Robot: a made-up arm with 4 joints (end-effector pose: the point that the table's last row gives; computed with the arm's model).
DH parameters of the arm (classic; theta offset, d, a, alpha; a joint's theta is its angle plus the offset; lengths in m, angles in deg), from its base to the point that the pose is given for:
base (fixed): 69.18 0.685 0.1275 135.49
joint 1: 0 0.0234 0.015 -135.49
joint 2: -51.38 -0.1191 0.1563 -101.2
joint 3: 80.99 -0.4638 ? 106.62
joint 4: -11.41 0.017 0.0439 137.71
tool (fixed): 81.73 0.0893 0 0
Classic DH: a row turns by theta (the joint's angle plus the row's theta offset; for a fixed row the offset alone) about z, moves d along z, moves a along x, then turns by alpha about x.
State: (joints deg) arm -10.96 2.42 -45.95 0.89
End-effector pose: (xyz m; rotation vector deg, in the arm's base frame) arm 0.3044 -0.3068 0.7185 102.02 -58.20 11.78
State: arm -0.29 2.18 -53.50 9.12
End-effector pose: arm 0.2493 -0.3368 0.6515 115.94 -66.97 12.90
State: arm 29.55 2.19 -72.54 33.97
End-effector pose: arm 0.1264 -0.3214 0.4719 144.51 -91.41 34.61
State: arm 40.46 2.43 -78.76 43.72
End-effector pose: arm 0.0956 -0.2896 0.4177 -139.78 93.18 -46.85
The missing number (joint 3, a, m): -0.1705
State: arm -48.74 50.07 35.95 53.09
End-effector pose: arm 0.4422 0.3770 0.5758 41.26 43.92 -21.44
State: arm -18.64 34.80 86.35 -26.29
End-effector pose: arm 0.6402 0.2236 0.6976 -20.92 14.55 1.35
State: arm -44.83 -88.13 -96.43 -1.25
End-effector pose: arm -0.2319 -0.3090 0.7965 44.61 -116.16 61.06
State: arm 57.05 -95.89 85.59 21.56
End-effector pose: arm -0.4399 0.1649 0.5086 -30.38 -19.31 127.52
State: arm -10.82 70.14 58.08 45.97
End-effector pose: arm 0.4881 0.3741 0.6965 46.94 32.50 -19.99
